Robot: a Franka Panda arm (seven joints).
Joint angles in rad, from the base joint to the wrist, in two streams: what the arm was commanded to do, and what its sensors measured. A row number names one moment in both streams.
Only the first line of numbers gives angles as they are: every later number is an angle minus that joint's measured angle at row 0.
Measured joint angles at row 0: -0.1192, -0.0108, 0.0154, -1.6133, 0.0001, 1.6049, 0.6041
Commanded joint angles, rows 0 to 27: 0.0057, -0.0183, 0.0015, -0.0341, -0.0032, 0.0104, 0.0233; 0.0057, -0.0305, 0.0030, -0.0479, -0.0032, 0.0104, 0.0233; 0.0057, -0.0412, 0.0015, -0.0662, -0.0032, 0.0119, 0.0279; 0.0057, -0.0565, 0.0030, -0.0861, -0.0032, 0.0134, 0.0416; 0.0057, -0.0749, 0.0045, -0.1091, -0.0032, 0.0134, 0.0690; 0.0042, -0.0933, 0.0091, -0.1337, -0.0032, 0.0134, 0.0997; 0.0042, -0.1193, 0.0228, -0.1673, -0.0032, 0.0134, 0.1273; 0.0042, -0.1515, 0.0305, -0.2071, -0.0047, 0.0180, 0.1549; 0.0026, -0.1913, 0.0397, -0.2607, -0.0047, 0.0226, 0.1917; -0.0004, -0.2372, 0.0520, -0.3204, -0.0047, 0.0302, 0.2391; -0.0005, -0.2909, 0.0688, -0.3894, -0.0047, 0.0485, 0.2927; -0.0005, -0.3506, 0.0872, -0.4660, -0.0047, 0.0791, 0.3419; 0.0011, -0.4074, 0.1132, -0.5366, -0.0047, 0.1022, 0.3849; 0.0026, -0.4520, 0.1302, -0.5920, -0.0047, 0.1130, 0.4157; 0.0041, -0.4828, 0.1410, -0.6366, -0.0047, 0.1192, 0.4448; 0.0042, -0.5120, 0.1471, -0.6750, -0.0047, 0.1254, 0.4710; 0.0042, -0.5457, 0.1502, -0.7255, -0.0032, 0.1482, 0.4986; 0.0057, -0.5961, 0.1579, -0.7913, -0.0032, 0.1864, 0.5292; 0.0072, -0.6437, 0.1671, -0.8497, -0.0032, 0.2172, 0.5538; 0.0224, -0.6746, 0.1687, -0.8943, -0.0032, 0.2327, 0.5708; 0.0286, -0.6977, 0.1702, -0.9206, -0.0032, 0.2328, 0.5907; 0.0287, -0.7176, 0.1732, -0.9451, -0.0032, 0.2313, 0.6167; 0.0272, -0.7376, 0.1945, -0.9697, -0.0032, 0.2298, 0.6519; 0.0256, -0.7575, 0.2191, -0.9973, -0.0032, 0.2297, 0.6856; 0.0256, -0.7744, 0.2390, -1.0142, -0.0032, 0.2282, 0.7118; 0.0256, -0.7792, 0.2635, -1.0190, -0.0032, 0.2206, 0.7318; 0.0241, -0.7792, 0.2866, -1.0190, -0.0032, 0.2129, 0.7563; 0.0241, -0.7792, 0.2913, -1.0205, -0.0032, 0.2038, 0.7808
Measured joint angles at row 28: 0.0238, -0.7454, 0.2411, -0.9910, 0.0002, 0.2065, 0.6997
